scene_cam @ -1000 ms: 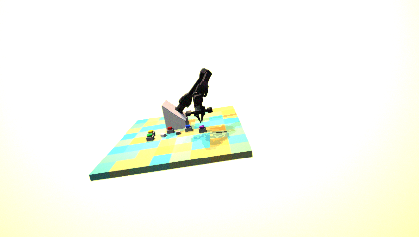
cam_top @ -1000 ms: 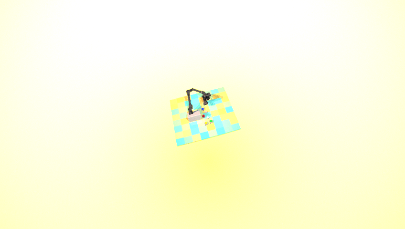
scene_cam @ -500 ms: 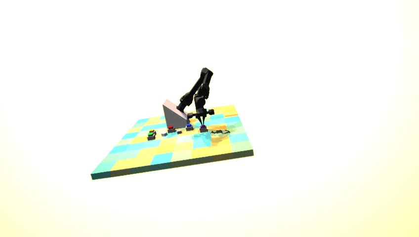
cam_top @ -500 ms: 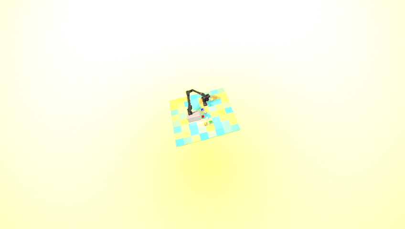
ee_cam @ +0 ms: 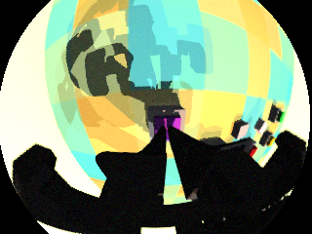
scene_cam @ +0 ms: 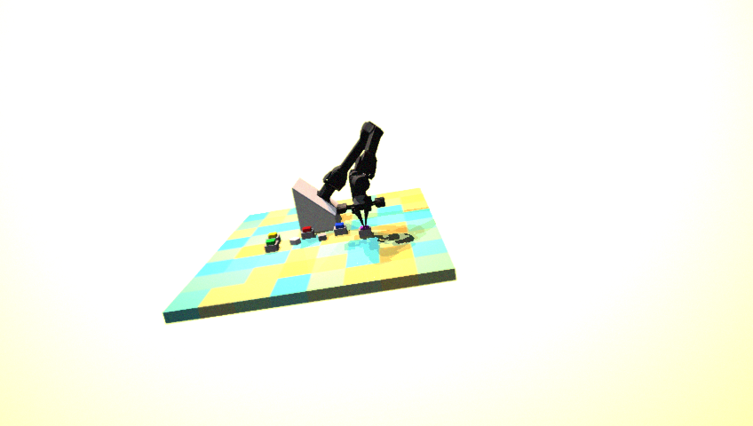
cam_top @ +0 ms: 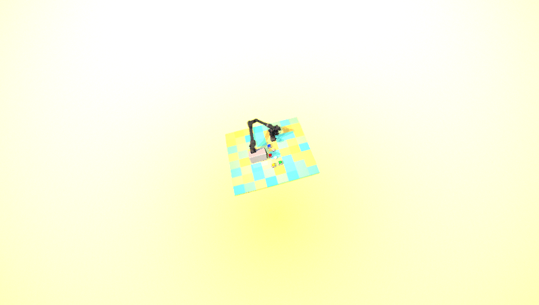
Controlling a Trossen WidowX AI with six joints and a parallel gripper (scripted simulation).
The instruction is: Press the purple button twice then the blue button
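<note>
The purple button lies 1 cm below my gripper tip. From my gripper tip the other things lie so: red button: 11 cm behind, 23 cm to the right; blue button: 8 cm behind, 10 cm to the right; green button: 2 cm behind, 37 cm to the right.
</note>
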